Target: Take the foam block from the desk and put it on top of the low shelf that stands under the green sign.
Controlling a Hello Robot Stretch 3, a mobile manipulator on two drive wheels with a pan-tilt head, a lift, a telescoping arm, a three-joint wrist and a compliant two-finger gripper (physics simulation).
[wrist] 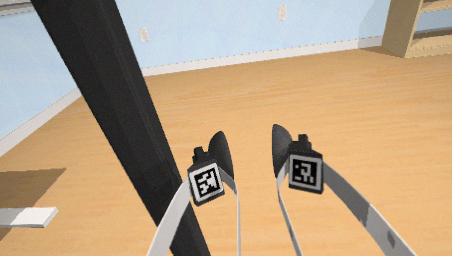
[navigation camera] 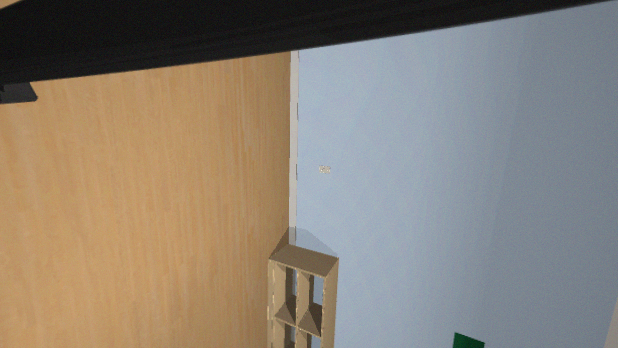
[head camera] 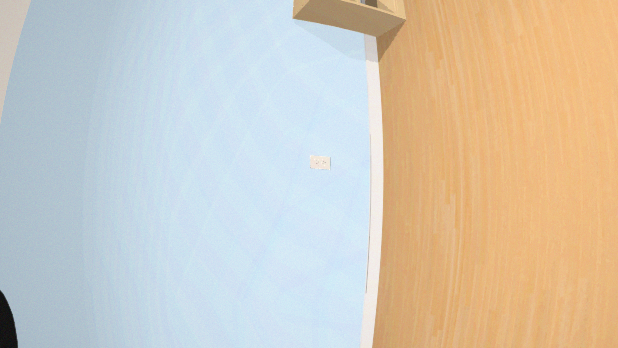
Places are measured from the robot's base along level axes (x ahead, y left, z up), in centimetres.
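Pixels of known places: gripper, between the fingertips: (wrist: 249, 145).
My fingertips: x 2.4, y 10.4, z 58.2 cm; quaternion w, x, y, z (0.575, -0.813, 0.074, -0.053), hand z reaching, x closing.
Note:
Behind a point stands the place of what it marks.
My gripper (wrist: 249, 145) @[z 58.2, x 2.4, y 10.4 cm] is open in the wrist view, with nothing between its fingertips, above the wood floor. The foam block does not show in these views. A green sign (navigation camera: 468, 342) @[z 174.9, x 214.4, y 168.1 cm] is cut off by the bottom edge of the navigation view, on the blue wall. A low light-wood shelf (navigation camera: 330, 290) @[z 61.0, x 185.5, y 148.7 cm] with open compartments stands against the same wall, on the sign's floor side, and is partly cut off. A wooden shelf end also shows in the head view (head camera: 345, 19) @[z 31.3, x 166.1, y 162.2 cm] and in the wrist view (wrist: 397, 30) @[z 17.6, x 164.7, y 157.0 cm]; whether it is the same shelf I cannot tell.
A black robot part (navigation camera: 200, 30) @[z 116.4, x -5.6, y 11.6 cm] crosses the top of the navigation view. A black beam (wrist: 115, 100) runs diagonally left of the fingers. A white slab end (wrist: 37, 217) @[z 2.5, x -77.5, y 65.1 cm] sticks in at the lower left of the wrist view. A wall outlet (head camera: 320, 162) @[z 40.1, x 84.8, y 199.9 cm] sits above the white baseboard (head camera: 376, 165) @[z 4.9, x 85.5, y 199.0 cm].

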